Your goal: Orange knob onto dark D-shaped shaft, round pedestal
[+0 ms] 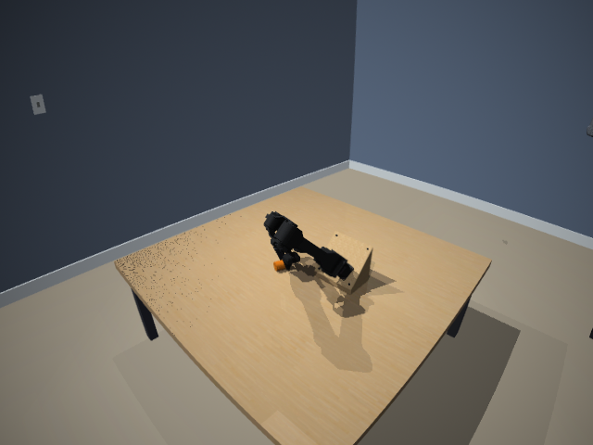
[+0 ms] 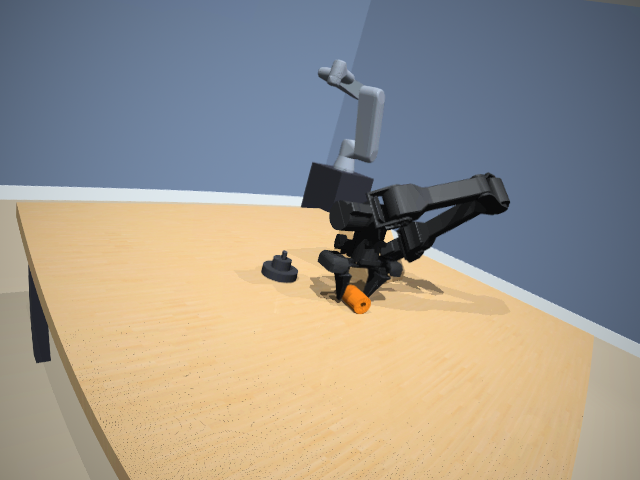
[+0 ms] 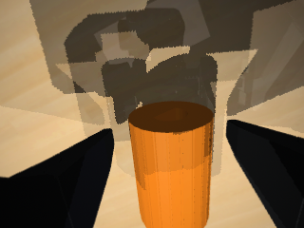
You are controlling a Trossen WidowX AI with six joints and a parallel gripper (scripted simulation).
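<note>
The orange knob is 2 cm to the left of my gripper tip and 1 cm above it. From my gripper tip the other things lie so: dark round pedestal 8 cm ahead, 16 cm to the right, 2 cm above.
</note>
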